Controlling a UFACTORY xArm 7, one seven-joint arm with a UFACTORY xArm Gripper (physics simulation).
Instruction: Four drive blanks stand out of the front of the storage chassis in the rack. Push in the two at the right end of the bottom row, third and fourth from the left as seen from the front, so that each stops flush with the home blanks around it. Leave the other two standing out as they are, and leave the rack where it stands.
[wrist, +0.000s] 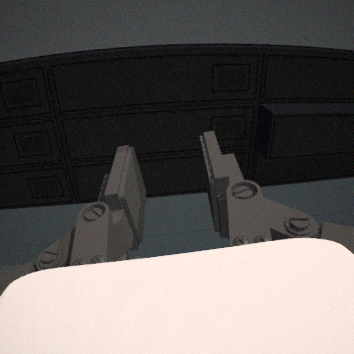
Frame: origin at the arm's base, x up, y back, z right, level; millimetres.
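Seen in the pictures: gripper, fingertip midpoint: (170, 162).
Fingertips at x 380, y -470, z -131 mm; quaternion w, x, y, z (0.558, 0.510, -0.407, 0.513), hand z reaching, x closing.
A point is followed by its place in that frame.
The dark storage chassis (150, 82) {z -137, x 417, y -488 mm} crosses the wrist view, with three rows of blanks showing. One drive blank (312, 135) {z -51, x 390, y -466 mm} stands out at the right, in the middle of these rows, with its left side and upper face visible; its right end is cut off by the view. The blanks in the column left of it look flush. My gripper (170, 162) {z -131, x 380, y -470 mm} is partly open and empty. Its fingertips show in front of the middle and lower blanks of that column, left of the standing-out blank. Whether they touch the chassis cannot be told. The other standing-out blanks do not show.
A grey-blue surface (172, 217) {z -126, x 316, y -502 mm} lies below the chassis in view, behind the fingers. A dark grey surface (175, 22) {z -121, x 446, y -502 mm} shows above it. More blanks with square outlines (21, 93) {z -204, x 418, y -491 mm} continue at the left. The pale gripper housing (180, 300) {z -143, x 397, y -379 mm} covers the bottom of the view.
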